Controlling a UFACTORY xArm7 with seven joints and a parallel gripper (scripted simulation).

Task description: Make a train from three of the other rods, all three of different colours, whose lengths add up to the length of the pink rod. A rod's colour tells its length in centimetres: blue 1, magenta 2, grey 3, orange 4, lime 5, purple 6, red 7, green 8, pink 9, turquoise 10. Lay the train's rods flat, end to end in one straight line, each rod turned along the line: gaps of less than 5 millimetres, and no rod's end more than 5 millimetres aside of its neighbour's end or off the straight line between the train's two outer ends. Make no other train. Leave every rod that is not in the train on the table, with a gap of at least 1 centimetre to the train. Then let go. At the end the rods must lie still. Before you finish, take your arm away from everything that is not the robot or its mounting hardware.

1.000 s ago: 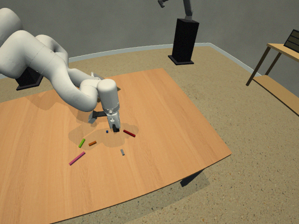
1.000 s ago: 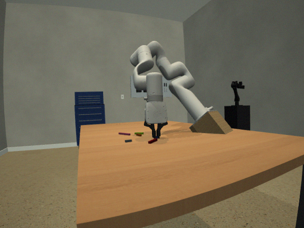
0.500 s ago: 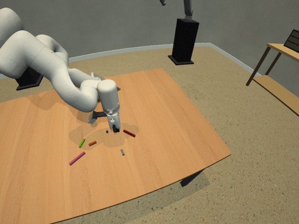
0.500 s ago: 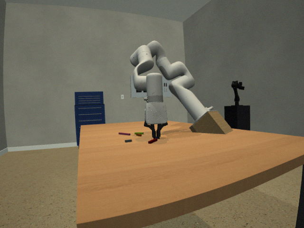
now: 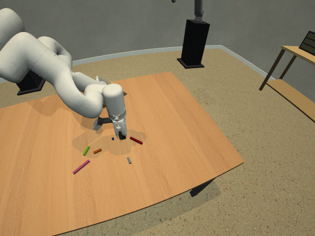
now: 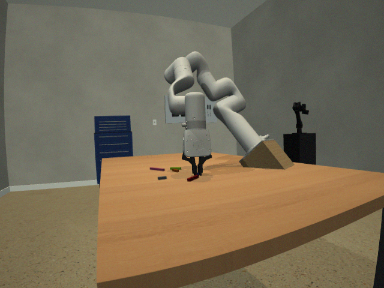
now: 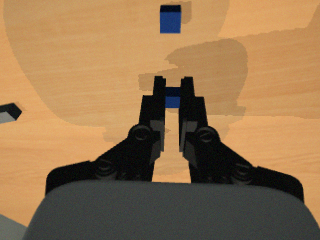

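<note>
Now: hand 140 mm short of the grey rod, 20 mm above it and 10 mm to the right of it. Also, from my hand: orange rod 130 mm to the right, 50 mm ahead, 20 mm below; then lime rod 190 mm to the right, 40 mm ahead, 20 mm below; then red rod 60 mm to the left, 40 mm ahead, 20 mm below.
</note>
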